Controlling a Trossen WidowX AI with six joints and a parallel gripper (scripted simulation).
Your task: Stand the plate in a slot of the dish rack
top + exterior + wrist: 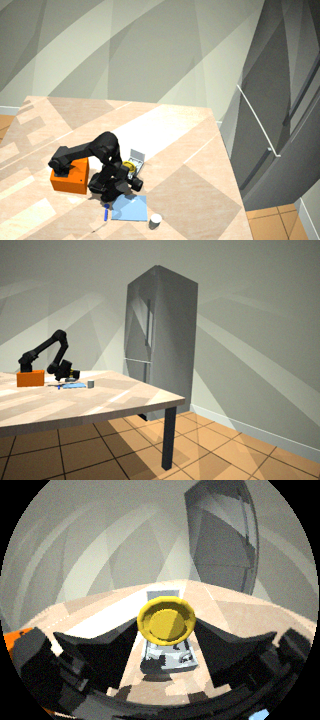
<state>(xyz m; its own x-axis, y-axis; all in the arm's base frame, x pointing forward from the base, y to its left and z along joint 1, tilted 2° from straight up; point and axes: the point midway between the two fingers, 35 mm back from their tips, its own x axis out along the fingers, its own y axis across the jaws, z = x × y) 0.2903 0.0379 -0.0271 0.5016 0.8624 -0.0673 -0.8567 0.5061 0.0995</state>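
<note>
Right now the grey dish rack is 1 cm ahead of my gripper tip, 2 cm to the left of it and 4 cm below it. Also, from my gripper tip: blue spoon: 12 cm behind, 20 cm to the right, 6 cm below; then blue mat: 2 cm behind, 19 cm to the right, 6 cm below; then yellow plate: 1 cm to the right.
</note>
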